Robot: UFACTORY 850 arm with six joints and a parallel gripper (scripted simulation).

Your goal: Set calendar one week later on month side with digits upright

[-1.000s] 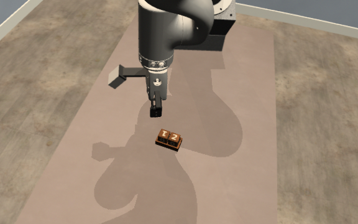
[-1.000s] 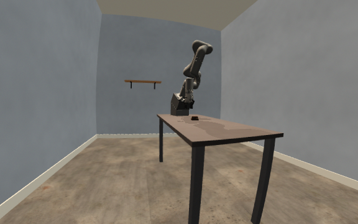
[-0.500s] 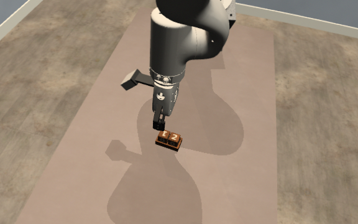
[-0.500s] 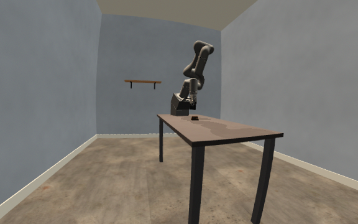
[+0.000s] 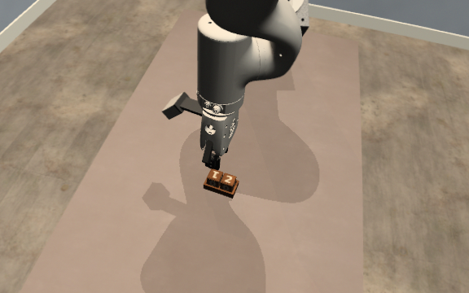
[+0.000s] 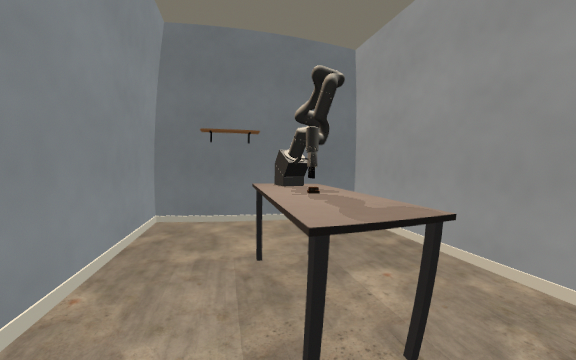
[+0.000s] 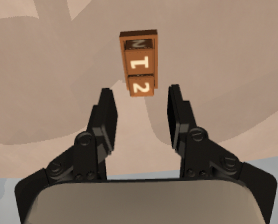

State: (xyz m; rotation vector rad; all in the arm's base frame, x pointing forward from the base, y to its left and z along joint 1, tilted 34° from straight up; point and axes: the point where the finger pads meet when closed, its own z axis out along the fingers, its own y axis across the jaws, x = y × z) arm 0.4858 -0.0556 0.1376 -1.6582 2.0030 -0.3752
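The wooden cube is 9 cm below my hand, 3 cm to the left of it and 1 cm ahead of it. From my hand the other things lie so: wooden tray: 11 cm below, 2 cm to the left.
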